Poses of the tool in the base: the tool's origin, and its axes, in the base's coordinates. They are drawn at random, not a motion.
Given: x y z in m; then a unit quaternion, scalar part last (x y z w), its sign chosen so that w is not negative.
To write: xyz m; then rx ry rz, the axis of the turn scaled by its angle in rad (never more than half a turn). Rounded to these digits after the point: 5 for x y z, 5 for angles.
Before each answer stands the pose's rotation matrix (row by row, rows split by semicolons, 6 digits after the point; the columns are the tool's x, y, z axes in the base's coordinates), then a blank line. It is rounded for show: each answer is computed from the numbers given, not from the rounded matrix.
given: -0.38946 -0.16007 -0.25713 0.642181 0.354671 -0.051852 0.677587
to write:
0.743040 0.525794 0.414044; 0.385257 0.169830 -0.907047; -0.547237 0.833486 -0.076375

-0.38946 -0.16007 -0.25713 1.44307 0.79699 -0.11652
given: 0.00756 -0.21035 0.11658 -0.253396 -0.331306 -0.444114 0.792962
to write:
0.385998 0.872235 -0.300353; -0.536428 0.477106 0.696143; 0.750500 -0.107592 0.652053

0.00756 -0.21035 0.11658 -0.54495 -0.71250 -0.95510
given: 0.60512 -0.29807 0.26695 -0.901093 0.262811 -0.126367 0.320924
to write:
0.829923 -0.392526 0.396422; -0.554743 -0.655876 0.511944; 0.059052 -0.644787 -0.762078

0.60512 -0.29807 0.26695 -2.36730 0.69044 -0.33198
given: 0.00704 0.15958 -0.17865 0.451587 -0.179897 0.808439 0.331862
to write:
-0.371873 -0.699059 0.610759; 0.374102 -0.715009 -0.590601; 0.849563 0.008858 0.527412

0.00704 0.15958 -0.17865 1.18006 -0.47009 2.11256
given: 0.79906 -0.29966 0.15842 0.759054 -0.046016 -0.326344 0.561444
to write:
0.782764 0.296590 -0.547096; -0.436305 -0.365326 -0.822298; -0.443755 0.882367 -0.156561

0.79906 -0.29966 0.15842 1.78806 -0.10840 -0.76875
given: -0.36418 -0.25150 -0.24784 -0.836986 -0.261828 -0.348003 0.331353
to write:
0.620680 0.668916 0.409032; 0.207669 -0.643303 0.736909; 0.756062 -0.372442 -0.538198

-0.36418 -0.25150 -0.24784 -2.18770 -0.68436 -0.90960
